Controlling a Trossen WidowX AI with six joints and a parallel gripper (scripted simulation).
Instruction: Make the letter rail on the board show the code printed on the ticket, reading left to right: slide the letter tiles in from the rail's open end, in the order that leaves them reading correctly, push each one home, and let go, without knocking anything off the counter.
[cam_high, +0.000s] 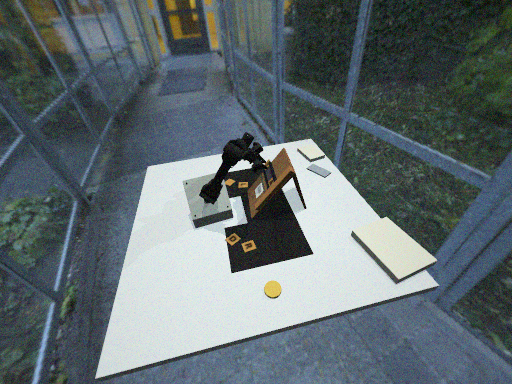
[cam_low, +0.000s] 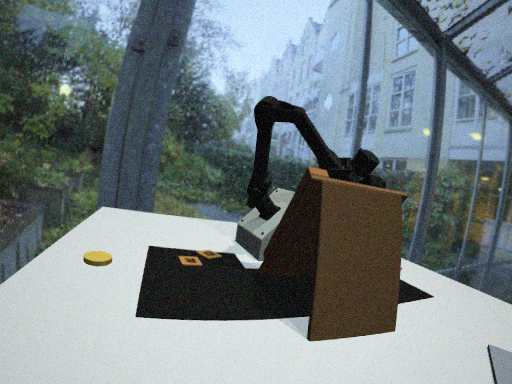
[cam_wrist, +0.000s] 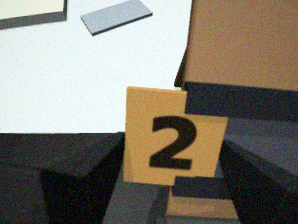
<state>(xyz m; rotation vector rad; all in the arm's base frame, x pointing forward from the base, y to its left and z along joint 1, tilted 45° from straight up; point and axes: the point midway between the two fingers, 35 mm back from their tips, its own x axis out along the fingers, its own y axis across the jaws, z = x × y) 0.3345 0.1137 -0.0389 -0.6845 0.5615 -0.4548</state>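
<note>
Now: the white ticket 80 mm behind my gripper tip, 90 mm to the right of it and 80 mm below it. From my gripper tip the other things lie so: orange tile marked l (140 mm behind, 90 mm to the left, 170 mm below); then black mat (160 mm behind, 120 mm to the right, 170 mm below); then orange tile marked 2 (right at my gripper tip).
</note>
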